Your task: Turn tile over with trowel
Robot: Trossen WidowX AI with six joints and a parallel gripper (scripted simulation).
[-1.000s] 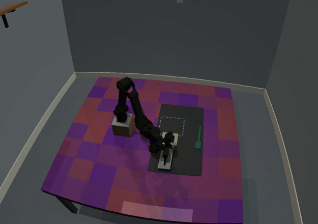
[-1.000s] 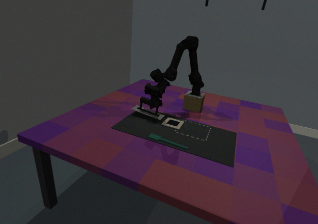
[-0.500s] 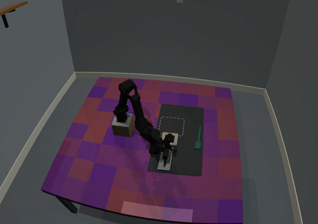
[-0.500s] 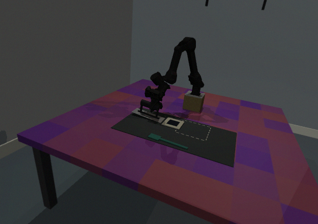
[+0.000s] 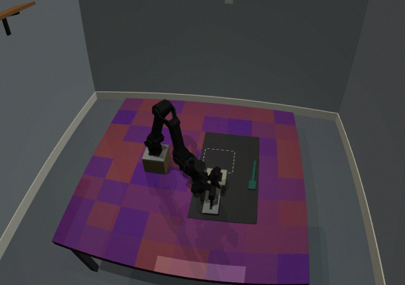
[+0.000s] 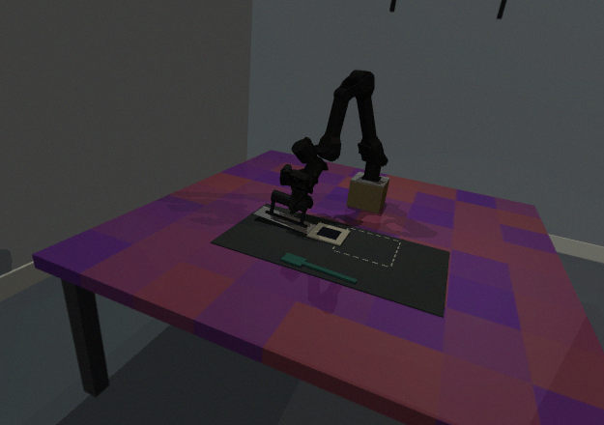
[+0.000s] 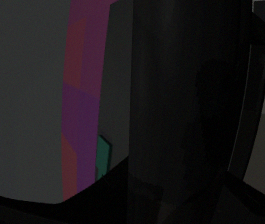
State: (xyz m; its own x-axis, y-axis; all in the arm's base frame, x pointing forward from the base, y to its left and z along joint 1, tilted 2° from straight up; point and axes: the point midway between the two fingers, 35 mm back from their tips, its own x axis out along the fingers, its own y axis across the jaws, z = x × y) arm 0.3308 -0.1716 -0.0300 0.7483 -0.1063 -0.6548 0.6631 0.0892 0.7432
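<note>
The tan tile lies 2 cm behind my gripper tip, 13 cm to the left of it and 5 cm below it. Also, from my gripper tip: teal trowel (18 cm ahead, 15 cm to the left, 5 cm below); then dark mat (4 cm ahead, 17 cm to the left, 8 cm below).
</note>
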